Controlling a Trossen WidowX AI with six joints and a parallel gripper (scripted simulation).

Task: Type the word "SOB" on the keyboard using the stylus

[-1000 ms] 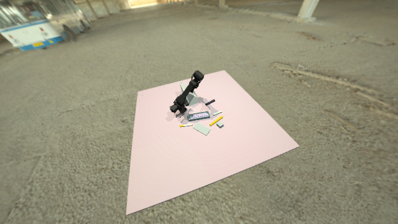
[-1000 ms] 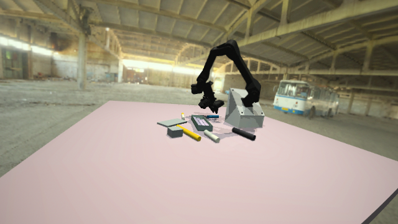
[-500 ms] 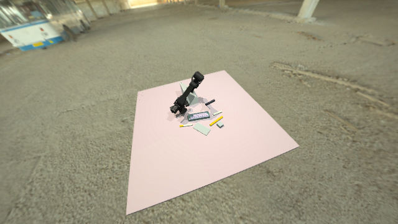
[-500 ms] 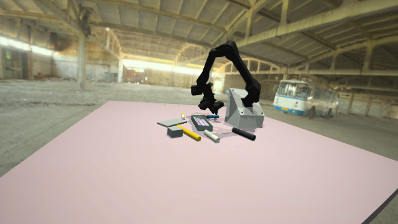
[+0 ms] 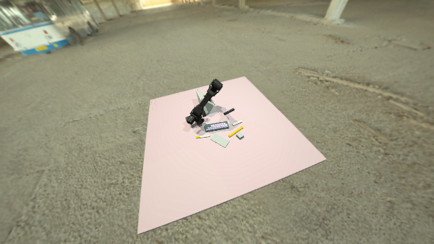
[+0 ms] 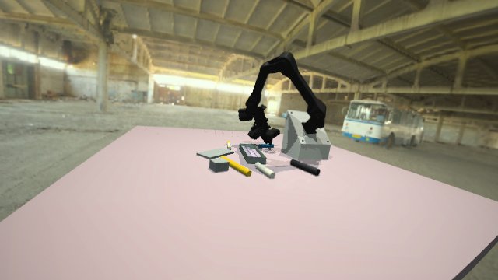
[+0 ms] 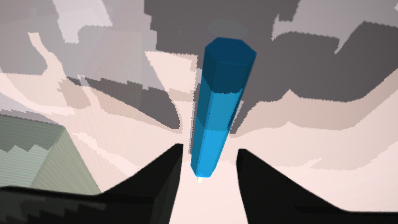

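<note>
Right now the blue stylus is 20 mm behind my gripper tip and 10 mm below it. Round my gripper tip: white-and-yellow pen: 220 mm ahead, 20 mm to the right, 10 mm below; then flat pale green slab: 330 mm ahead, 100 mm to the left, 10 mm below; then black cylinder: 340 mm to the left, 70 mm ahead.
</note>
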